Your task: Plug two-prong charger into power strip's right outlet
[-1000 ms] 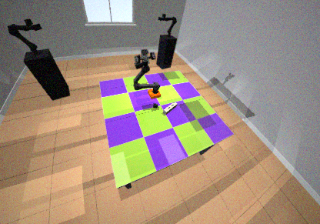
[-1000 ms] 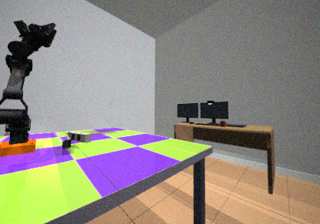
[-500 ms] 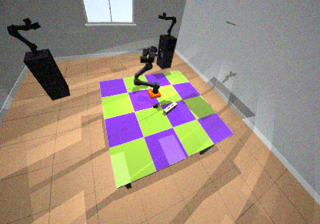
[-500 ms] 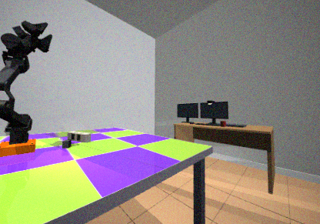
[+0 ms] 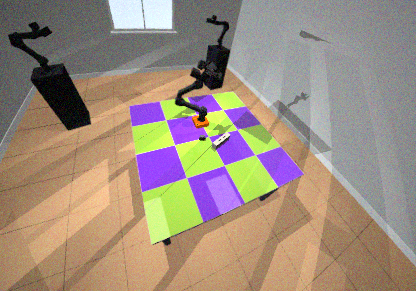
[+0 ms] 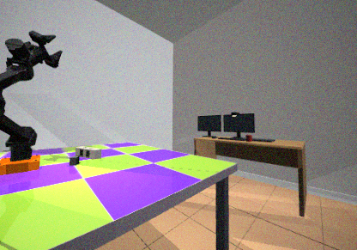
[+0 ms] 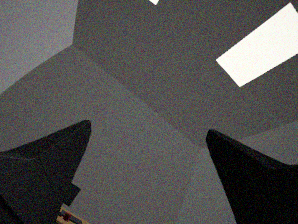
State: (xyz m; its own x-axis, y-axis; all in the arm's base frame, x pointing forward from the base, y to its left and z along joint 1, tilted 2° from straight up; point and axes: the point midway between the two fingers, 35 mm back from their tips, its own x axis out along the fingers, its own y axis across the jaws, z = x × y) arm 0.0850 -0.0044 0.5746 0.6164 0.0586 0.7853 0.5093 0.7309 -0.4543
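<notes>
The black two-prong charger is 63 cm below my gripper tip, 9 cm ahead of it and 7 cm to the right of it.
</notes>
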